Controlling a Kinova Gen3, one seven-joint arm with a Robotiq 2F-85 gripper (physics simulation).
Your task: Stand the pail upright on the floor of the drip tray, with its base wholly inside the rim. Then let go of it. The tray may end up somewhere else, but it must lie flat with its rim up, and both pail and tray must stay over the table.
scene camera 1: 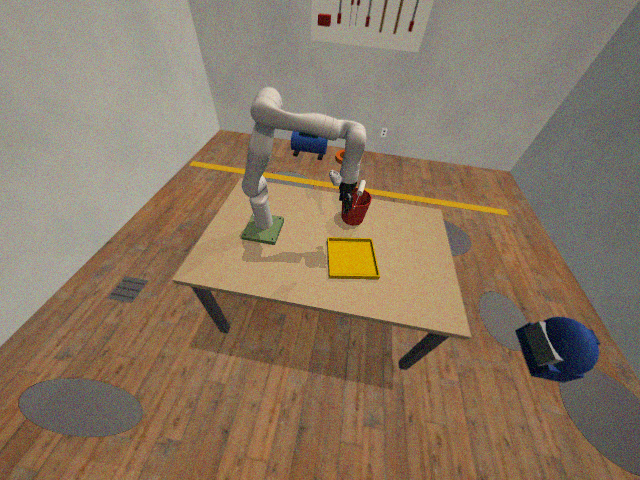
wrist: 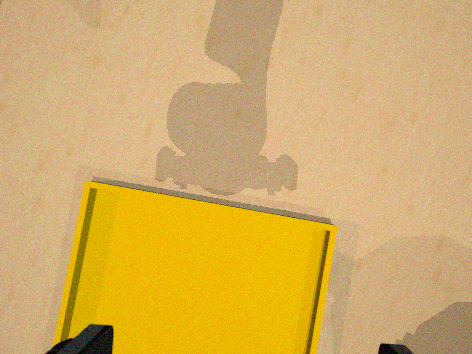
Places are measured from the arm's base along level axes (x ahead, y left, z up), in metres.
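Where they show: gripper, fingertip midpoint: [scene camera 1: 343, 206]; arm's base at its link origin: [scene camera 1: 264, 223].
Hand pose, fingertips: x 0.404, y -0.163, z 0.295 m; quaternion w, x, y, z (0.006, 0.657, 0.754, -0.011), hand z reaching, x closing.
Note:
Things, the pixels of their top centre, and the offset from my fingertips. "spot": a spot on its surface instead. Level surfaces: height alone.
- red pail at a spot on its surface: [scene camera 1: 360, 210] spot: dx +0.135, dy +0.199, dz -0.194 m
- yellow drip tray at its top centre: [wrist: 187, 331] [scene camera 1: 352, 255] dx +0.086, dy -0.042, dz -0.300 m
- wooden table at its surface level: dz -0.326 m
The red pail [scene camera 1: 360, 210] stands upright on the table behind the yellow tray, with its pale handle grip [scene camera 1: 361, 187] raised above the rim. The pail does not show in the wrist view. The yellow drip tray [scene camera 1: 353, 258] [wrist: 210, 280] lies flat with its rim up, empty; its near part is cut off in the wrist view. My gripper [scene camera 1: 346, 209] [wrist: 245, 347] is open and empty, pointing down above the table. In the scene view it overlaps the left side of the pail; in the wrist view its fingertips are at the bottom edge, with the tray below. Its exact height is hard to tell.
The arm's green base plate [scene camera 1: 276, 232] is at the table's left. The wooden table [scene camera 1: 413, 289] has its front edge beyond the tray. A blue tank [scene camera 1: 309, 143] and an orange ring [scene camera 1: 339, 157] are on the floor behind. A blue object [scene camera 1: 573, 346] is at the lower right.

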